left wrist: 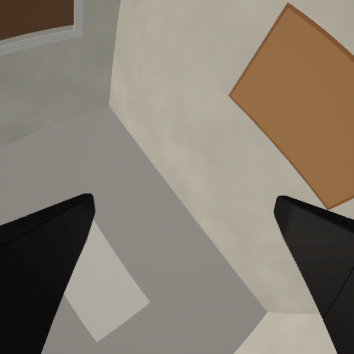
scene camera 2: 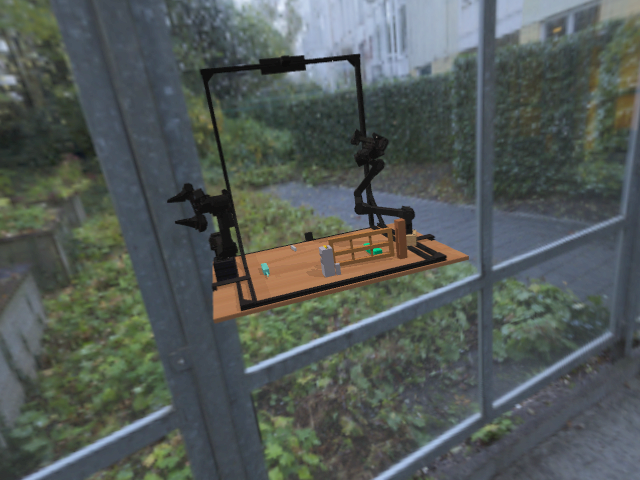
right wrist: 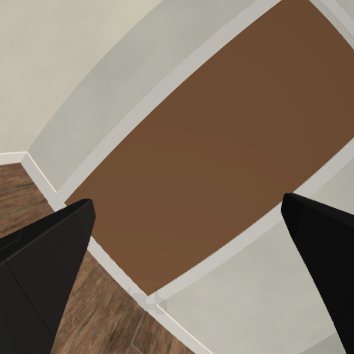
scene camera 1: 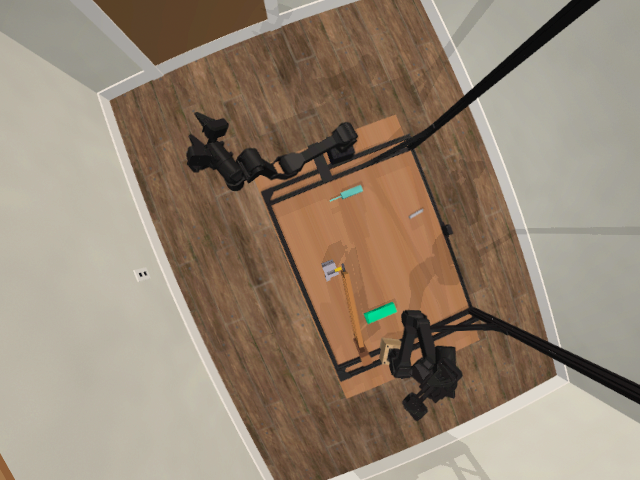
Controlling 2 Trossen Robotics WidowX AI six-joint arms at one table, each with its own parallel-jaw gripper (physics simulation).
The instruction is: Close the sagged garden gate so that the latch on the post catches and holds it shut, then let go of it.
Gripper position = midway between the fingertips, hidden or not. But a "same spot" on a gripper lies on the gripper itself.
My right gripper shows in scene camera 2 (170, 211), in the right wrist view and in scene camera 1; in the left wrist view it is out of frame. The same spot on my right gripper: (right wrist: 48, 252) is (scene camera 1: 195, 144).
